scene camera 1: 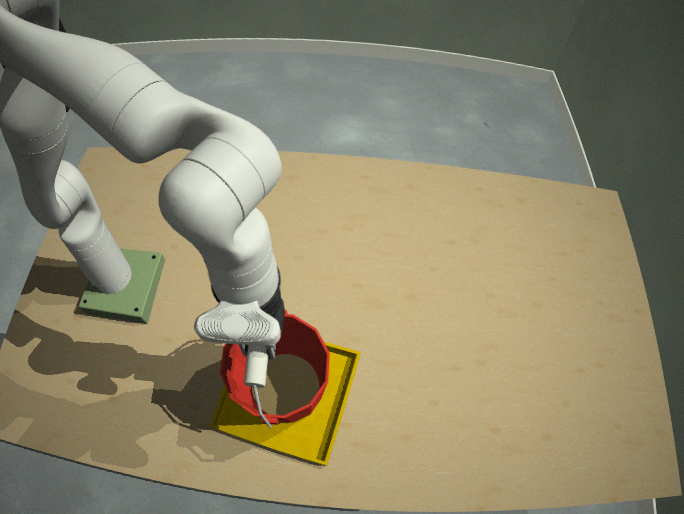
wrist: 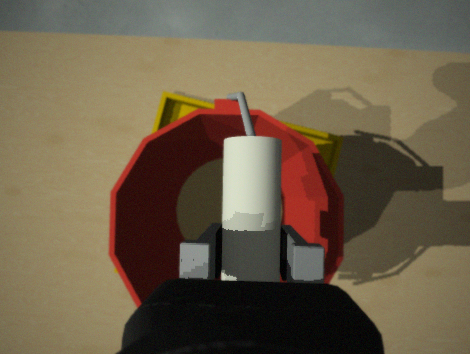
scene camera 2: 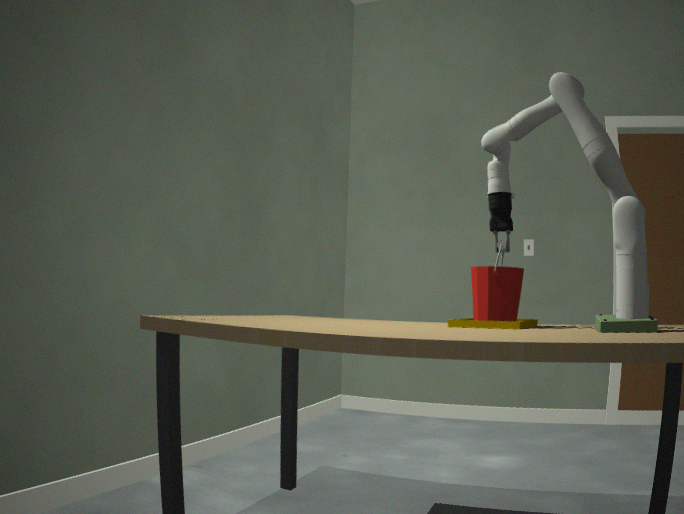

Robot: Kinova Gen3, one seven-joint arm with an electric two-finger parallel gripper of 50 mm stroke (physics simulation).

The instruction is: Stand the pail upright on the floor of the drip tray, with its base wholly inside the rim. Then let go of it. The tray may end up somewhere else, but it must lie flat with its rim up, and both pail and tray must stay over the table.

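The red pail is upright over the yellow drip tray, which lies flat, rim up. In scene camera 2 the pail's lower edge is down at the tray's rim level, with no gap showing; whether it touches the tray floor cannot be told. The base appears within the tray's outline, though its underside is hidden. My gripper is above the pail's opening, shut on the white grip of the raised wire handle.
The wooden table extends beyond the tray, whose lower corner is near the table's edge in scene camera 1. The green base block of the arm stands at the left in scene camera 1.
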